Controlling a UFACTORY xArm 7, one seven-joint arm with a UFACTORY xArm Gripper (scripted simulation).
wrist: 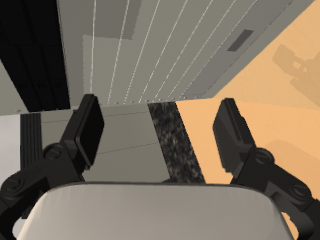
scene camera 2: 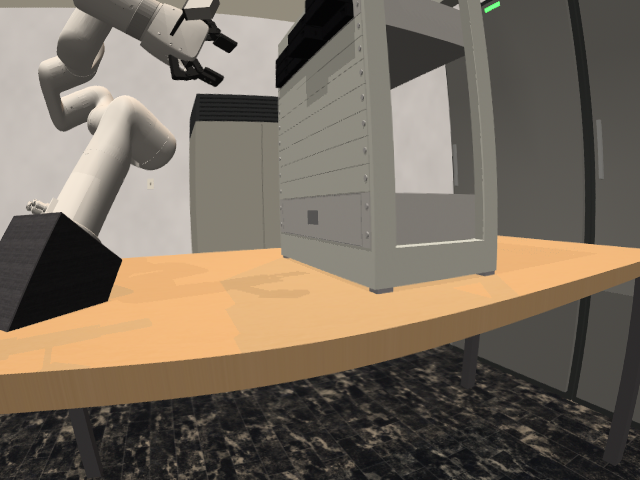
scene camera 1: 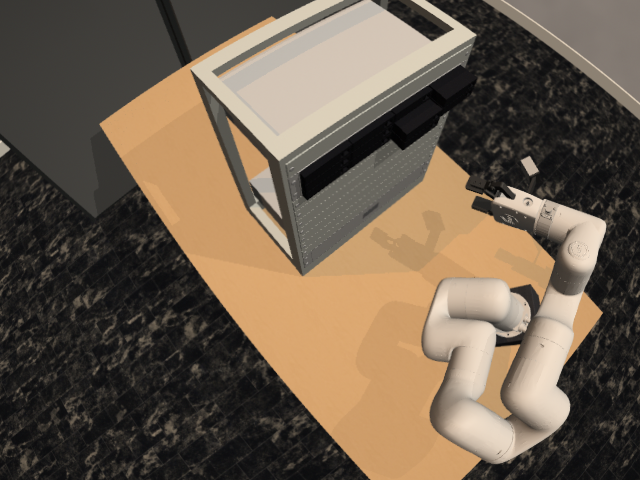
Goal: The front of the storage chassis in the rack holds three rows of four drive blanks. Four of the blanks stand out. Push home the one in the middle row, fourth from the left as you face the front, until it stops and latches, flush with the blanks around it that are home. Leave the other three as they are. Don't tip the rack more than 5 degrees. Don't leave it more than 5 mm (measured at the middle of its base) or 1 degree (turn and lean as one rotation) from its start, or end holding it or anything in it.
Labels:
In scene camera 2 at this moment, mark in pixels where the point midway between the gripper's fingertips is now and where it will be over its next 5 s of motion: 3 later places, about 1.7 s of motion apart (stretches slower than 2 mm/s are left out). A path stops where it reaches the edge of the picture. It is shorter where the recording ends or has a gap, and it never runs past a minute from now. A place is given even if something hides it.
My gripper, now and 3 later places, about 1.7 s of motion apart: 227, 64; 210, 11; 251, 6; 282, 3

